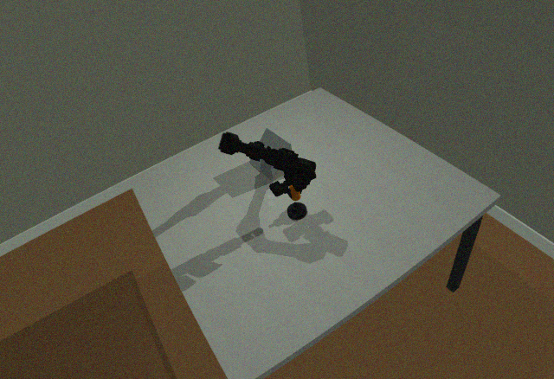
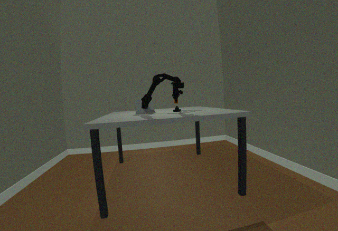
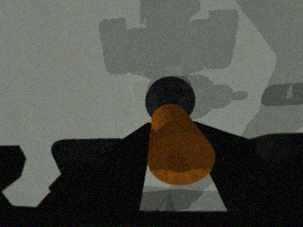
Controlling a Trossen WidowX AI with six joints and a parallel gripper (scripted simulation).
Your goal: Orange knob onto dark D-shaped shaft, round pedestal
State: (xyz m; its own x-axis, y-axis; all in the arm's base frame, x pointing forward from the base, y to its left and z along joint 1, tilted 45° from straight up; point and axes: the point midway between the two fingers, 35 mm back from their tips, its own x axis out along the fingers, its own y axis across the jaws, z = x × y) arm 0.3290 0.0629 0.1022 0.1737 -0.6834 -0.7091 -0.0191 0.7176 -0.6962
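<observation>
Right now the dark round pedestal is 10 mm to the right of my gripper tip and 70 mm below it. Round my gripper tip: orange knob: 20 mm above.
</observation>
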